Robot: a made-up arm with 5 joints. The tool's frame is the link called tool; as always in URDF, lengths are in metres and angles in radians. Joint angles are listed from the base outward. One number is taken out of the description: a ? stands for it. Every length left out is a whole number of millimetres.
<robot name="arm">
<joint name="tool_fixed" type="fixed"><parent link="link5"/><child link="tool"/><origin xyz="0.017 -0.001 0" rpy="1.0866 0.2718 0.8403"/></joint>
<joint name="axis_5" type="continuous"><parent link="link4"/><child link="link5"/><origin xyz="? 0.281 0" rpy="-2.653 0.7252 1.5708"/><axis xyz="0 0 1"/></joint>
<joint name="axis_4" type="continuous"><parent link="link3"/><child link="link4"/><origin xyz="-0.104 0.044 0" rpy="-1.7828 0.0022 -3.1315"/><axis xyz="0 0 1"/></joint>
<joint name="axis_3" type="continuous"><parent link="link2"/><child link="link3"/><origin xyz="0.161 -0.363 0" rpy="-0.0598 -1.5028 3.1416"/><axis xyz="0 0 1"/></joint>
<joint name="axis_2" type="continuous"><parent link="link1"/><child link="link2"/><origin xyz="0.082 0.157 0" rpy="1.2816 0 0"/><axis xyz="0 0 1"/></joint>
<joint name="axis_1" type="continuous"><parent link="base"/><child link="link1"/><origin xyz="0.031 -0.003 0.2" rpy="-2.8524 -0.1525 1.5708"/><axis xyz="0 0 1"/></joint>
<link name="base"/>
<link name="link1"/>
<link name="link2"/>
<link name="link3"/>
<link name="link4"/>
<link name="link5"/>
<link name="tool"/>
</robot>
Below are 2 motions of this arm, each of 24 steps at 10 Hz.
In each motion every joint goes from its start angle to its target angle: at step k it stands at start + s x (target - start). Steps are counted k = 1, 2, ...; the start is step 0. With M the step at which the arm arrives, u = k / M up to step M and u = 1 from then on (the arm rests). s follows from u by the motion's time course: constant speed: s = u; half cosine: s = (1 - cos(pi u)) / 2; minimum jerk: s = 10 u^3 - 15 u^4 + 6 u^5.
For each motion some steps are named. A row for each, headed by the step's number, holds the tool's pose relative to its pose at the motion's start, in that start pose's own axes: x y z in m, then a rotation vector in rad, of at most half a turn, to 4 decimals.
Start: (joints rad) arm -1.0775 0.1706 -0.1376 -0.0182 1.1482
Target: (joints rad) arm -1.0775 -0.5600 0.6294 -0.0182 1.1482
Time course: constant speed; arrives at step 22
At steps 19, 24:
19: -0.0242 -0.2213 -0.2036 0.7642 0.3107 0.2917
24: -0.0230 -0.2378 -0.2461 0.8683 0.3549 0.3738

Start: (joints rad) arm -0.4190 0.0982 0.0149 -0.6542 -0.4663
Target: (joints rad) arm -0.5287 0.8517 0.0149 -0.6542 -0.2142
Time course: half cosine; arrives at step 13
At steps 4, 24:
4: -0.0101 0.0571 -0.0570 -0.1291 0.1160 0.1075
24: -0.1196 0.2019 -0.2834 -0.6209 0.5198 0.4795

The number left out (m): -0.035
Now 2 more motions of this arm.
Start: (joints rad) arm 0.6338 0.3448 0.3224 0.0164 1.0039
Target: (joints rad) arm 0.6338 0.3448 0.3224 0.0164 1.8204
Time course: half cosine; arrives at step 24
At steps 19, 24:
19: 0.0060 0.0064 -0.0085 -0.1966 0.6242 0.3283
24: 0.0061 0.0071 -0.0098 -0.2192 0.6961 0.3661

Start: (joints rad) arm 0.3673 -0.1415 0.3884 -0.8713 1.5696
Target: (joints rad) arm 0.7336 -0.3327 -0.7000 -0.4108 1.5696
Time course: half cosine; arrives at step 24
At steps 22, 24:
22: -0.2154 0.3614 -0.1037 -0.5309 -0.5430 -1.2775
24: -0.2141 0.3675 -0.1077 -0.5412 -0.5535 -1.2990

